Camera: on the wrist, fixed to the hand. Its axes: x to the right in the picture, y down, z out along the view.
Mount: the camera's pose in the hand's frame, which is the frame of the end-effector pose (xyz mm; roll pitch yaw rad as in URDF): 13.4 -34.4 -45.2 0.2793 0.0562 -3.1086
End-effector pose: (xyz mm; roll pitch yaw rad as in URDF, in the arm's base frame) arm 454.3 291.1 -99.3 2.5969 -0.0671 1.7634
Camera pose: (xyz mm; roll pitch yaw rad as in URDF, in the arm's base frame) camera 400.1 292.7 -77.6 -2.3215 0.0360 -1.4355
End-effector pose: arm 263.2 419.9 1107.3 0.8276 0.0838 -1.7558
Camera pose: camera 271.4 409.5 1050.5 -0.5482 -0.0215 1.3667
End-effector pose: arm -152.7 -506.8 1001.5 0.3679 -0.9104 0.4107
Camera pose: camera -99.3 -500.8 978.6 -0.0743 0.9746 -2.7121
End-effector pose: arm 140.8 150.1 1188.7 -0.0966 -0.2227 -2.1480
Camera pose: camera 96.3 152.5 1151.0 0.3848 0.2753 1.0333
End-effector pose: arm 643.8 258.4 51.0 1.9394 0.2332 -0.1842
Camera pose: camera 663.0 310.3 32.5 -1.6461 -0.2222 2.8915
